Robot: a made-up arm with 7 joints.
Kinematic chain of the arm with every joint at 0, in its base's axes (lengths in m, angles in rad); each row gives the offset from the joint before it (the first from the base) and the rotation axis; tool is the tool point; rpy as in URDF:
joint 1: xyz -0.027 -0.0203 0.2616 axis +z
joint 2: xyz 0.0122 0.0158 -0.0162 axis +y
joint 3: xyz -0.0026 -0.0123 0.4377 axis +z
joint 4: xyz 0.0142 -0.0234 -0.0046 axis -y
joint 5: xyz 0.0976 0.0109 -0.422 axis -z
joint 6: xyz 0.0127 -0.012 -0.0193 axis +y
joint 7: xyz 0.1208 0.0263 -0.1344 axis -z
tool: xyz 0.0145 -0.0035 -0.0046 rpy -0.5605 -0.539 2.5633
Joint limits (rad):
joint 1: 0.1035..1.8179
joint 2: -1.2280..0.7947
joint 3: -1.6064..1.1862
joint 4: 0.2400..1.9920
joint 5: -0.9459..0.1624
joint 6: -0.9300..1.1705
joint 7: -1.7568..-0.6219
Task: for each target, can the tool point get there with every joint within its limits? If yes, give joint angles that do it. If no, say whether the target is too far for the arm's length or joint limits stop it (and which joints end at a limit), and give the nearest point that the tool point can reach.
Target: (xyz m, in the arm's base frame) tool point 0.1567 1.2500 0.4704
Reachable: no: too far | nearest point 0.1125 0.9445 0.4786 | short by 0.309 m
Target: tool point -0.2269 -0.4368 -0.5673
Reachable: no: joint limits stop it (at a limit: joint 1, joint 2, joint 4, joint 5, joint 7) | nearest point 0.0529 -0.2235 -0.0108 | short by 0.658 m
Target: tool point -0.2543 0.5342 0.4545
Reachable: yes | joints 0.9890 -0.0037 0.7996 0.8961 -0.8105 0.0279 -0.8466
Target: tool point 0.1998 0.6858 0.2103
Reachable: yes | joints 1.4887 0.5630 -0.3535 1.1253 -0.4020 0.1950 -0.8743
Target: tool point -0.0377 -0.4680 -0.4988
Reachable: no: joint limits stop it (at a limit: joint 1, joint 2, joint 5, joint 7) | nearest point 0.1158 -0.2511 -0.0233 | short by 0.545 m
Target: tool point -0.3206 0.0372 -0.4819
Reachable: no: joint limits stop it (at a limit: joint 1, joint 2, joint 5, joint 7) | nearest point -0.2396 0.1398 -0.0763 | short by 0.426 m
